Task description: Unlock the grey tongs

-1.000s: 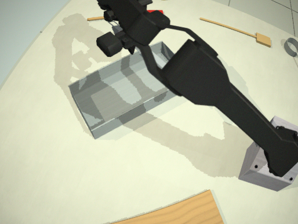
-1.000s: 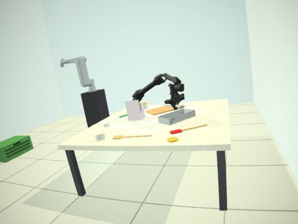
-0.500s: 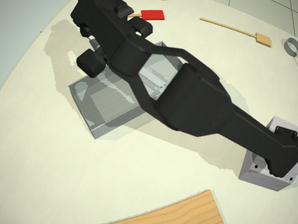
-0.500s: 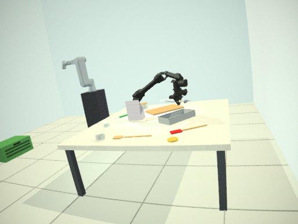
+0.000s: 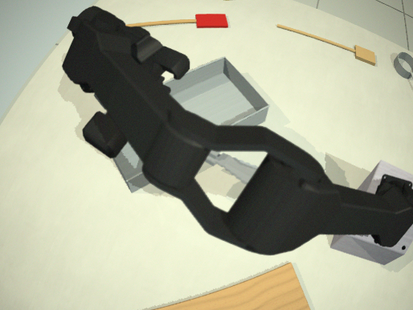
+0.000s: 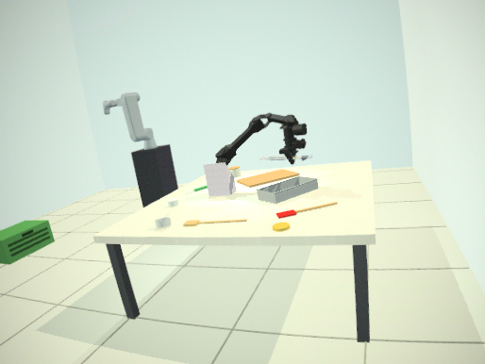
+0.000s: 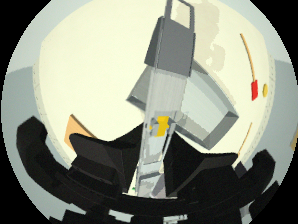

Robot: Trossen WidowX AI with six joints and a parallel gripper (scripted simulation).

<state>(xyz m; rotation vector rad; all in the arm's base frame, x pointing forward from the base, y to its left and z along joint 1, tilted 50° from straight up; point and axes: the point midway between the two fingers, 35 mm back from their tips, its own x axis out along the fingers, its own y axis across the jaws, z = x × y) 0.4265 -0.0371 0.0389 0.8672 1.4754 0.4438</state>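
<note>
My gripper tip is 310 mm to the right of the wooden board, 240 mm past it and 130 mm above it. From my gripper tip the other things lie so: red spatula 410 mm to the right, 130 mm below, 90 mm ahead; grey roasting tin 110 mm below, 100 mm to the right, 20 mm behind; yellow lock piece 40 mm above, 20 mm ahead.
</note>
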